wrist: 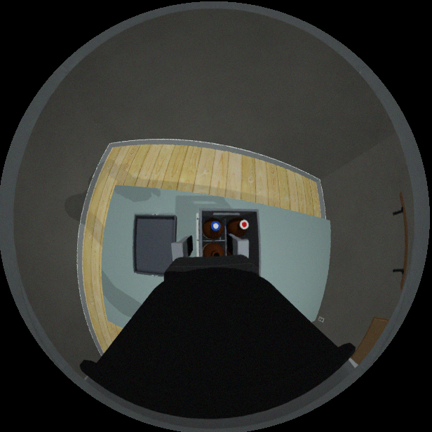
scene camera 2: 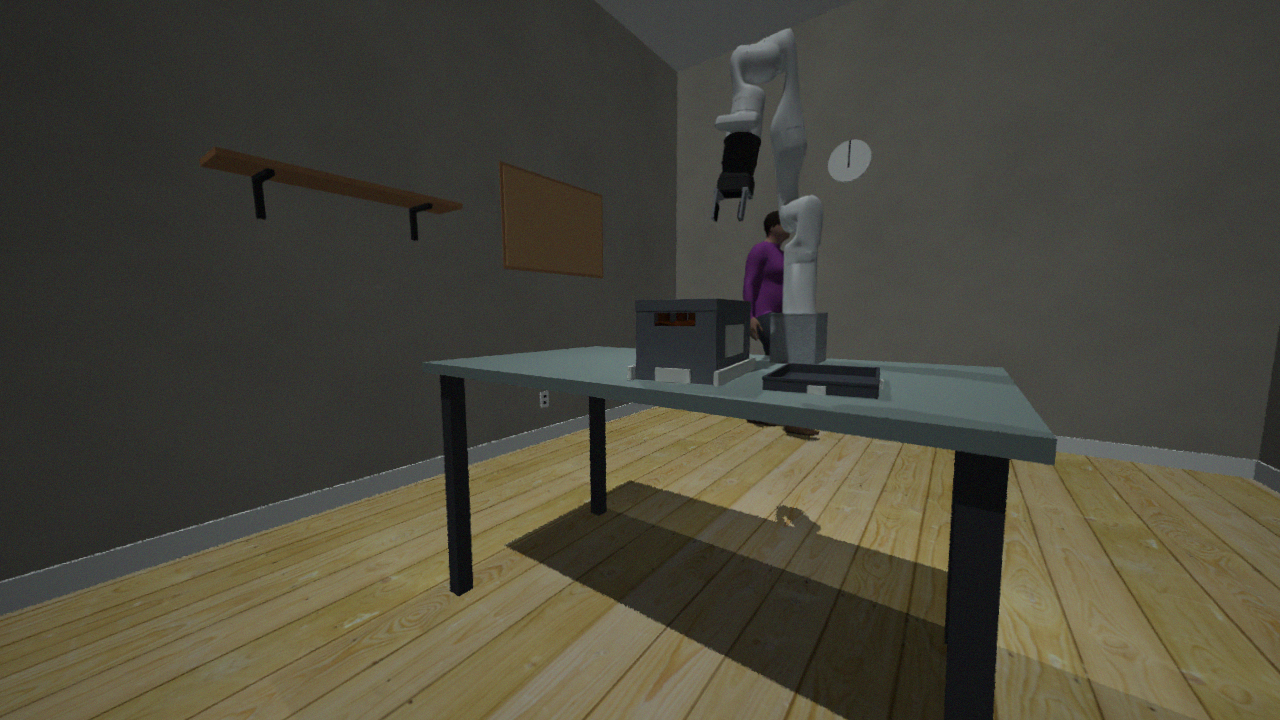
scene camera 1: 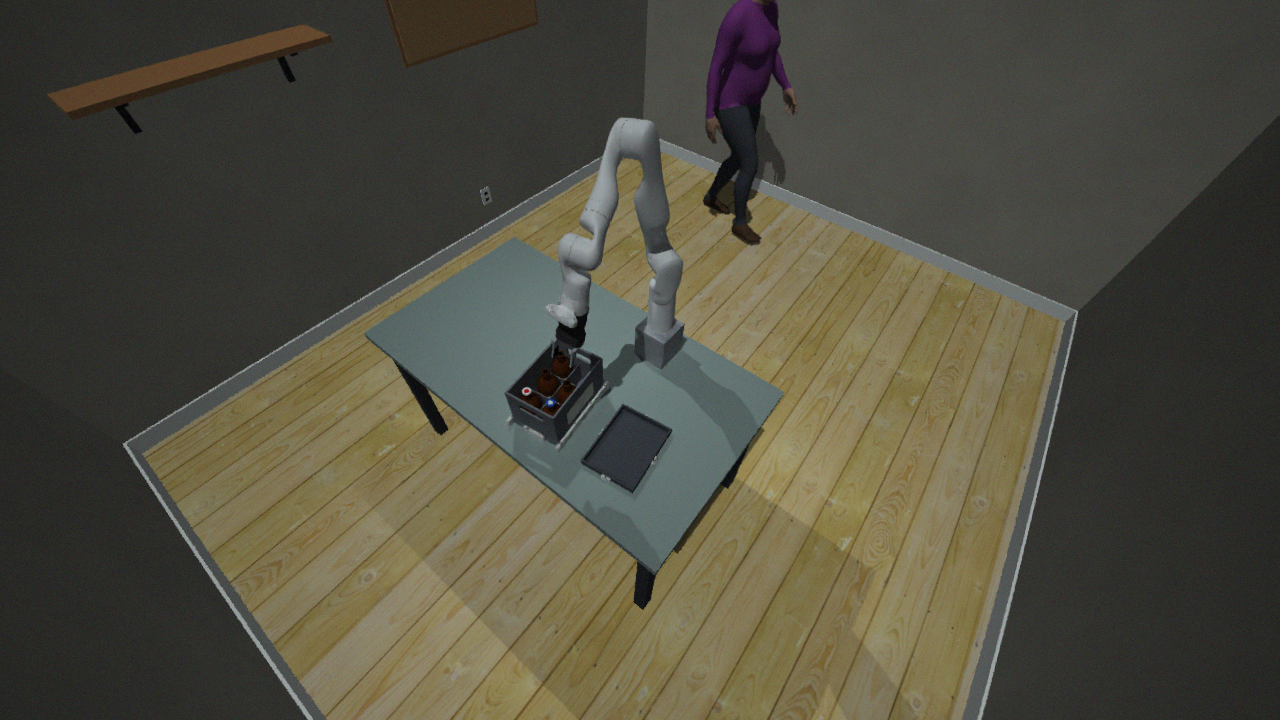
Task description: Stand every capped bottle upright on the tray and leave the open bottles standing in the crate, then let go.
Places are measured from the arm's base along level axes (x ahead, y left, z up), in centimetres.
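Pixels of known places: gripper, fingertip midpoint: (scene camera 2: 726, 219) (scene camera 1: 563, 360); arm's base, link origin: (scene camera 2: 798, 313) (scene camera 1: 659, 324).
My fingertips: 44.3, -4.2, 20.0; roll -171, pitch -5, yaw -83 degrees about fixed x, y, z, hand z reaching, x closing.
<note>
Ahead of a thing's pixels: the offset from my fingertips to its top centre, as dx, dy, dz. "spot": to the spot under its first point. Level surfaces: height alone.
A dark grey crate @(-3.2, -8.5, -17.0) (scene camera 1: 531, 419) (scene camera 2: 675, 353) (wrist: 258, 225) stands on the table with brown bottles upright in its compartments. A bottle with a blue cap @(+4.9, -3.1, -18.2) (scene camera 1: 551, 404) (wrist: 215, 226) and a bottle with a red-and-white cap @(+6.3, -12.0, -18.2) (scene camera 1: 526, 392) (wrist: 244, 225) stand side by side at one end. Open brown bottles @(-2.9, -12.5, -18.2) (scene camera 1: 547, 383) (wrist: 213, 249) stand behind them; the gripper partly hides these in the wrist view. A dark flat tray @(-3.9, +20.2, -31.9) (scene camera 1: 626, 447) (scene camera 2: 823, 388) (wrist: 154, 245) lies beside the crate, with no bottle on it. My gripper (scene camera 1: 563, 354) (scene camera 2: 728, 217) (wrist: 209, 241) is open and empty, high above the crate.
The table @(dz -34.5) (scene camera 1: 465, 313) (scene camera 2: 537, 362) (wrist: 295, 250) carries the crate, the tray and the arm's base (scene camera 1: 659, 342) (scene camera 2: 798, 337). Pale strips @(spot: -3.5, +2.0, -32.2) (scene camera 1: 583, 416) (scene camera 2: 734, 370) edge the crate's foot. A person in purple (scene camera 1: 750, 58) (scene camera 2: 762, 277) stands beyond the table, behind the arm.
</note>
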